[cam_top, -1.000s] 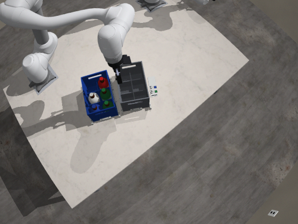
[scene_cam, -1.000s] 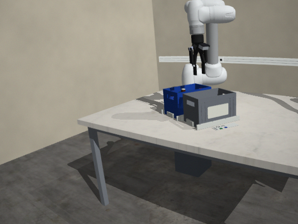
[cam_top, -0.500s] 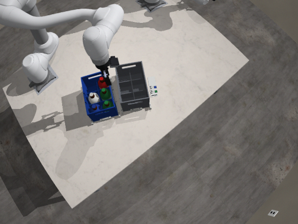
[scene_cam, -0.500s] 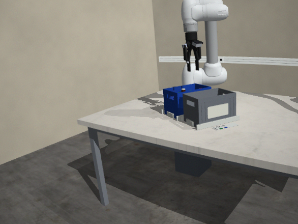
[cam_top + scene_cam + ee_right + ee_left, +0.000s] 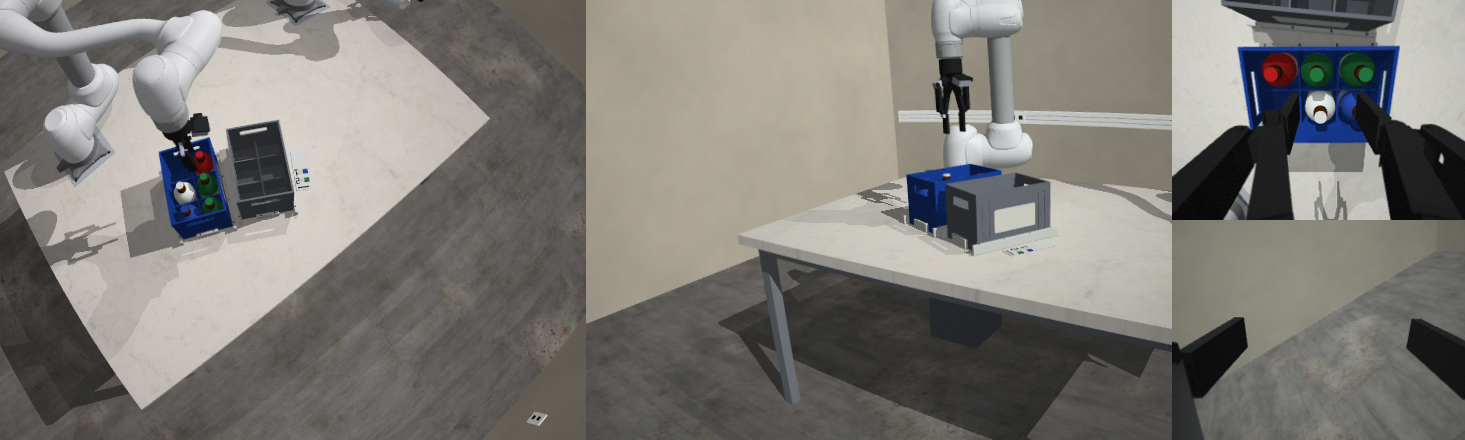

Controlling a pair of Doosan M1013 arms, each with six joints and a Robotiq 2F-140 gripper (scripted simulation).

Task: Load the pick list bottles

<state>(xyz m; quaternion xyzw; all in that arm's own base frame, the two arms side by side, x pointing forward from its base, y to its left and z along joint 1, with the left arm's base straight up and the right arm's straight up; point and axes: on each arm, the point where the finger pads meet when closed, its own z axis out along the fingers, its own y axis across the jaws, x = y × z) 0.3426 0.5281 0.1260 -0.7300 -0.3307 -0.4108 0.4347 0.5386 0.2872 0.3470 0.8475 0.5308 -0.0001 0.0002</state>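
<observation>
My right hand is 26 cm above the blue crate, 3 cm to the left of it and 2 cm past it. The rest, counted from my right hand: blue bottle 26 cm below, 10 cm to the right, 4 cm ahead; white bottle 26 cm below, 7 cm to the right, 4 cm behind; red bottle 26 cm below, 8 cm behind, 5 cm to the left.
</observation>
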